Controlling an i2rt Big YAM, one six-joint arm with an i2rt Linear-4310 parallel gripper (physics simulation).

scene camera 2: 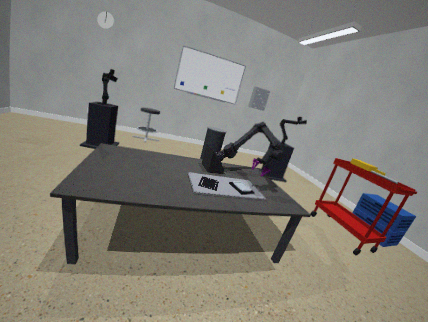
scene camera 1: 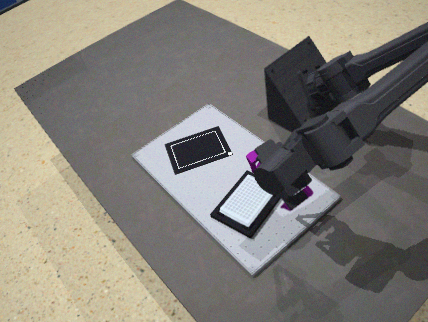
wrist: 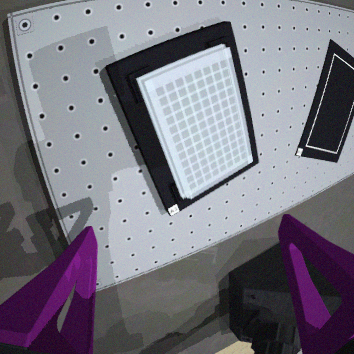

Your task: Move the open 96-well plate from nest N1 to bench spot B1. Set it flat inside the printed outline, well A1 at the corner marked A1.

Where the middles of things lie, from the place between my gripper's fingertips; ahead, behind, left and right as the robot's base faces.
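The white well plate (scene camera 1: 246, 202) sits 10 mm ahead of my hand and 80 mm to the right of it, and the plate is also 120 mm below my hand.
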